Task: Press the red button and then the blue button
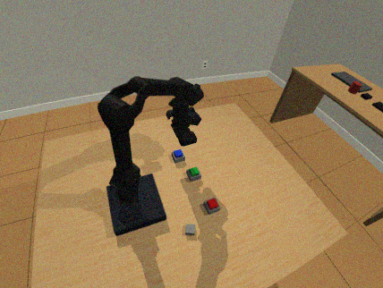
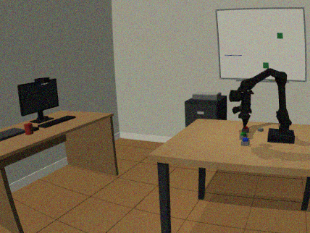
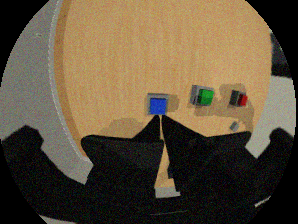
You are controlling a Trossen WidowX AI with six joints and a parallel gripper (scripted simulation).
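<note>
The blue button is 1 cm behind my gripper tip, 1 cm to the right of it and 8 cm below it. Also, from my gripper tip: green button 3 cm ahead, 12 cm to the right, 8 cm below; then small grey block 6 cm behind, 33 cm to the right, 10 cm below; then red button 5 cm ahead, 27 cm to the right, 8 cm below.
</note>
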